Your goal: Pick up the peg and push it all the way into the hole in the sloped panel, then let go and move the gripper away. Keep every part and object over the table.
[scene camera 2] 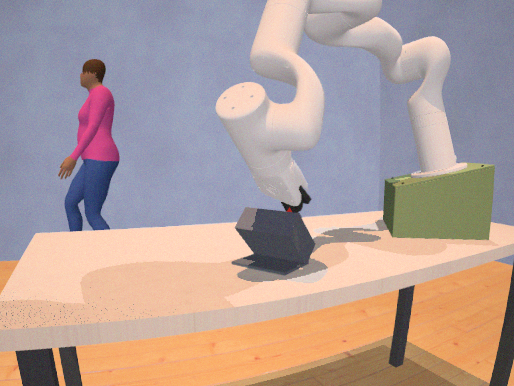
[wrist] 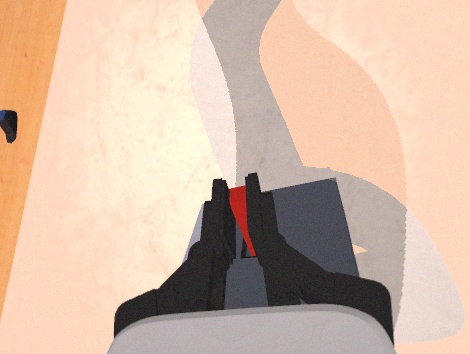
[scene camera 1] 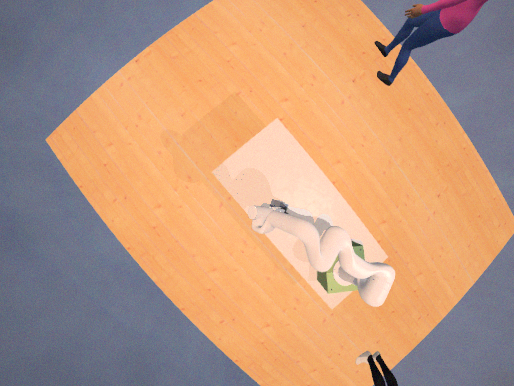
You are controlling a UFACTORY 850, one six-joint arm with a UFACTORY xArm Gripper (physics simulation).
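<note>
The red peg point(scene camera 2: 290, 210) point(wrist: 239, 200) is held between the fingers of my gripper point(scene camera 2: 295, 205) point(wrist: 239, 190), which is shut on it. In the wrist view the peg slants down to a dark hole point(wrist: 244, 249) in the sloped panel's face, and its far end meets the hole's edge. How deep it sits is hard to tell. The dark grey sloped panel point(scene camera 1: 276, 202) point(scene camera 2: 272, 232) point(wrist: 312, 215) stands tilted on its flat foot on the table. In scene camera 2 a little red shows between the fingertips and the panel's top edge. The fingers hide part of the hole.
The pale table point(scene camera 1: 300, 150) point(scene camera 2: 150, 240) point(wrist: 125, 125) lies under the panel. The green base box point(scene camera 1: 342, 285) point(scene camera 2: 440, 205) carries the arm at the table's other end. A person in pink point(scene camera 1: 460, 17) point(scene camera 2: 100, 125) stands beyond the table. Another person's legs point(scene camera 1: 385, 370) show at the lower edge of scene camera 1.
</note>
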